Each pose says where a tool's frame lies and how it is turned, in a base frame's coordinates. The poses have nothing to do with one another.
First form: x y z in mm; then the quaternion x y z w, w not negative.
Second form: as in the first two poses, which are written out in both.
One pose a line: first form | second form
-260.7 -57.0 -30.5 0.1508 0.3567 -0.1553 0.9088 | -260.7 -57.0 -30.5 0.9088 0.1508 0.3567 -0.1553
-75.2 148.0 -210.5 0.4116 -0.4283 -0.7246 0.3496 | -75.2 148.0 -210.5 0.3496 0.4116 -0.4283 -0.7246
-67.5 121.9 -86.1 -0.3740 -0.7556 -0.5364 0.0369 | -67.5 121.9 -86.1 0.0369 -0.3740 -0.7556 -0.5364
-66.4 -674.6 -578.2 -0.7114 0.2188 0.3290 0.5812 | -66.4 -674.6 -578.2 0.5812 -0.7114 0.2188 0.3290
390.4 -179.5 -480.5 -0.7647 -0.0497 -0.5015 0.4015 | 390.4 -179.5 -480.5 0.4015 -0.7647 -0.0497 -0.5015
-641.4 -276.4 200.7 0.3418 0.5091 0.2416 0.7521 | -641.4 -276.4 200.7 0.7521 0.3418 0.5091 0.2416
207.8 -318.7 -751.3 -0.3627 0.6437 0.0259 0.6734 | 207.8 -318.7 -751.3 0.6734 -0.3627 0.6437 0.0259
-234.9 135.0 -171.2 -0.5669 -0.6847 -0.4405 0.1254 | -234.9 135.0 -171.2 0.1254 -0.5669 -0.6847 -0.4405
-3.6 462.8 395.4 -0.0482 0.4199 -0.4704 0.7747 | -3.6 462.8 395.4 0.7747 -0.0482 0.4199 -0.4704
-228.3 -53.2 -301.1 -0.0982 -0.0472 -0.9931 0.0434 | -228.3 -53.2 -301.1 0.0434 -0.0982 -0.0472 -0.9931
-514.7 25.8 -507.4 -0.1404 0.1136 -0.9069 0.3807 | -514.7 25.8 -507.4 0.3807 -0.1404 0.1136 -0.9069
